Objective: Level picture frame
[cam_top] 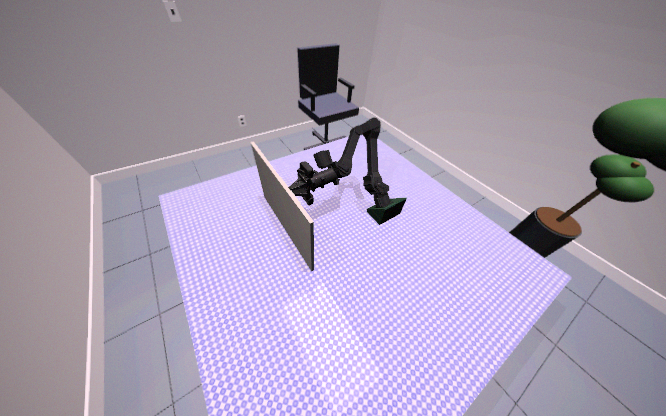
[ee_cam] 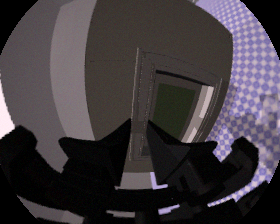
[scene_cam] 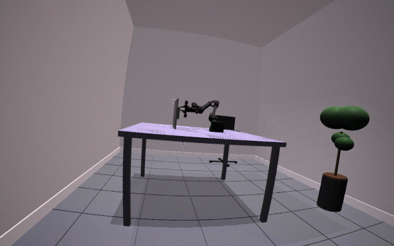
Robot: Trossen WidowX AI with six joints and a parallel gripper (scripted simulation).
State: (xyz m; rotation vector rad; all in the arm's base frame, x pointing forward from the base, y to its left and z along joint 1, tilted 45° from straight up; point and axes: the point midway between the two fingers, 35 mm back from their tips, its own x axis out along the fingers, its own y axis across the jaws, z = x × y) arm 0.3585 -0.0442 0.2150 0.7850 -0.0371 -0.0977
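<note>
My gripper tip is now 10 mm short of the picture frame and 50 mm above it. From my gripper tip the other things lie so: wall panel (20 mm ahead, 60 mm below).
</note>
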